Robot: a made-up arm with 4 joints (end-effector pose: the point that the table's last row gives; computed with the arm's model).
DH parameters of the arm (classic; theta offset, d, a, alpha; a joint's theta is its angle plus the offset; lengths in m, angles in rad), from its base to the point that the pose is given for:
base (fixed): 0 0.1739 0 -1.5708
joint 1: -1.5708 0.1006 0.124 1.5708
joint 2: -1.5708 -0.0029 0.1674 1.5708
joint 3: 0 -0.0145 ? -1.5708
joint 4: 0 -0.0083 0.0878 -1.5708
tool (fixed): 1.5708 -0.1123 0 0
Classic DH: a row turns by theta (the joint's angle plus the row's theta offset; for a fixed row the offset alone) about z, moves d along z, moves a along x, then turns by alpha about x.
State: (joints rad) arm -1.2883 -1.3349 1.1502 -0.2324
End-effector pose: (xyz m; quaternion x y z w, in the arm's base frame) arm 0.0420 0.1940 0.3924 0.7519 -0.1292 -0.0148 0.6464
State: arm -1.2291 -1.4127 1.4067 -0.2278
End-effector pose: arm 0.1070 0.1923 0.3867 0.7651 -0.0049 -0.1168 0.6332
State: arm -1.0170 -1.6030 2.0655 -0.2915
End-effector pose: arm 0.2503 0.2282 0.2699 0.6948 0.3117 -0.3919 0.5163
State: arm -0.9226 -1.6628 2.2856 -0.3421
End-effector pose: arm 0.2731 0.2519 0.2011 0.6331 0.4003 -0.4877 0.4484
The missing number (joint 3, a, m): -0.2954
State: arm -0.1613 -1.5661 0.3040 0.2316
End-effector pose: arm 0.0443 0.1753 0.3123 0.6173 0.0556 -0.0447 0.7835
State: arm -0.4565 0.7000 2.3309 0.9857
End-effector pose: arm -0.0454 -0.0963 0.5119 -0.0809 0.0681 -0.9526 0.2852
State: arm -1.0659 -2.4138 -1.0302 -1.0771
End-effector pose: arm -0.3395 0.1619 0.0242 -0.5417 0.1861 -0.7684 0.2854
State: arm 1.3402 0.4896 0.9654 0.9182
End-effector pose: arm 0.2049 0.0312 0.0851 -0.7310 0.4967 0.0005 0.4679
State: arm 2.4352 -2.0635 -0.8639 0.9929
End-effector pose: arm 0.1195 0.1062 0.2007 0.1770 0.5882 -0.4285 0.6626
